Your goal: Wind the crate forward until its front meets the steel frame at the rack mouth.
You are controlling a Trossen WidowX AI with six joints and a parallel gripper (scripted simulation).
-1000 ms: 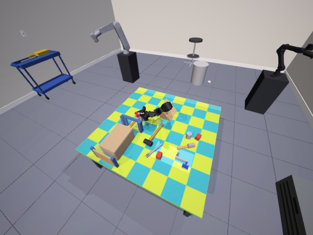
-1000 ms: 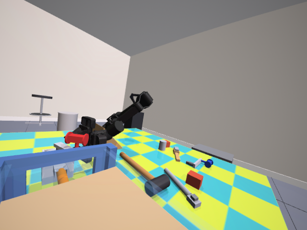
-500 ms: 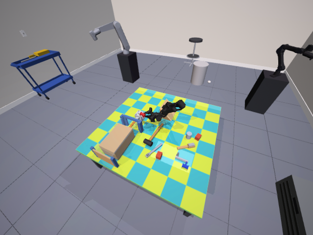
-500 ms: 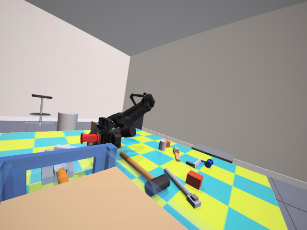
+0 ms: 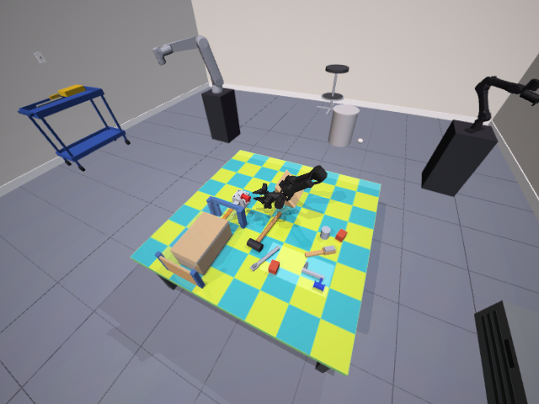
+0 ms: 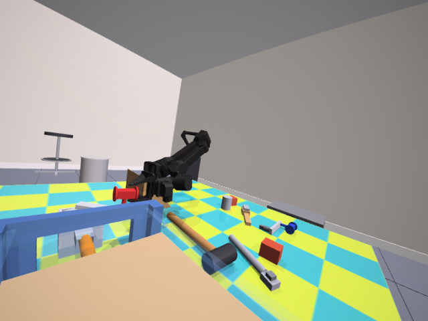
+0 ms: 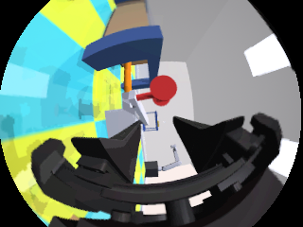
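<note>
Right now my gripper tip is 50 mm short of the red grip and 20 mm to the left of it. Also, from my gripper tip: brush (120 mm ahead, 530 mm to the left, 120 mm below); then winch handle (30 mm ahead, 60 mm to the right, 30 mm below); then grey winch (20 mm behind, 120 mm to the right, 110 mm below).
</note>
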